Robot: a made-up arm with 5 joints. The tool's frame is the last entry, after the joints.
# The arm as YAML. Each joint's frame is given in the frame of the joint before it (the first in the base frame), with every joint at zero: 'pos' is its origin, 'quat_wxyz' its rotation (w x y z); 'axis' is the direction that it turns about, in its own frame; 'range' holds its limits. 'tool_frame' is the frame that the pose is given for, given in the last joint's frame.
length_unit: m
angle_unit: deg
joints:
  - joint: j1
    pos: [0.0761, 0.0, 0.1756]
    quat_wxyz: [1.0, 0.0, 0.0, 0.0]
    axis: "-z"
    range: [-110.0, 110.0]
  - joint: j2
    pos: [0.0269, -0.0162, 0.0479]
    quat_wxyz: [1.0, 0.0, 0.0, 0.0]
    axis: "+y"
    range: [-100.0, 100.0]
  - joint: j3
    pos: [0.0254, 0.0, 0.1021]
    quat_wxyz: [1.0, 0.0, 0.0, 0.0]
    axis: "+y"
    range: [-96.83, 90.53]
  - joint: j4
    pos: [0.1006, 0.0, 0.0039]
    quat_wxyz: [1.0, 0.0, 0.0, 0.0]
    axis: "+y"
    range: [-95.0, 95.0]
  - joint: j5
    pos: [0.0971, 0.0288, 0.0]
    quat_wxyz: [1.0, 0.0, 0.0, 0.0]
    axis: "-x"
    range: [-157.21, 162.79]
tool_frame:
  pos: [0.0, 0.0, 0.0]
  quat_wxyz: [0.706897, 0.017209, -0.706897, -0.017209]
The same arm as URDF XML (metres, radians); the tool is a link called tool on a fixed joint. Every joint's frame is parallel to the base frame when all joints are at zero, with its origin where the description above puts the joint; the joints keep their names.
<robot name="arm">
  <joint name="j1" type="revolute">
    <parent link="base_link"/>
    <child link="link1"/>
    <origin xyz="0.0761 0 0.1756" rpy="0 0 0"/>
    <axis xyz="0 0 -1"/>
    <limit lower="-1.9199" upper="1.9199"/>
  </joint>
  <joint name="j2" type="revolute">
    <parent link="link1"/>
    <child link="link2"/>
    <origin xyz="0.0269 -0.0162 0.0479" rpy="0 0 0"/>
    <axis xyz="0 1 0"/>
    <limit lower="-1.7453" upper="1.7453"/>
  </joint>
  <joint name="j3" type="revolute">
    <parent link="link2"/>
    <child link="link3"/>
    <origin xyz="0.0254 0 0.1021" rpy="0 0 0"/>
    <axis xyz="0 1 0"/>
    <limit lower="-1.69" upper="1.58"/>
  </joint>
  <joint name="j4" type="revolute">
    <parent link="link3"/>
    <child link="link4"/>
    <origin xyz="0.1006 0 0.0039" rpy="0 0 0"/>
    <axis xyz="0 1 0"/>
    <limit lower="-1.6581" upper="1.6581"/>
  </joint>
  <joint name="j5" type="revolute">
    <parent link="link4"/>
    <child link="link5"/>
    <origin xyz="0.0971 0.0288 0" rpy="0 0 0"/>
    <axis xyz="-1 0 0"/>
    <limit lower="-2.7438" upper="2.8412"/>
  </joint>
  <joint name="tool_joint" type="fixed">
    <parent link="link5"/>
    <child link="tool"/>
    <origin xyz="0 0 0" rpy="1.5708 -1.5221 -1.5708"/>
  </joint>
  <link name="base_link"/>
  <link name="link1"/>
  <link name="link2"/>
  <link name="link3"/>
  <link name="link4"/>
  <link name="link5"/>
  <link name="tool"/>
</robot>

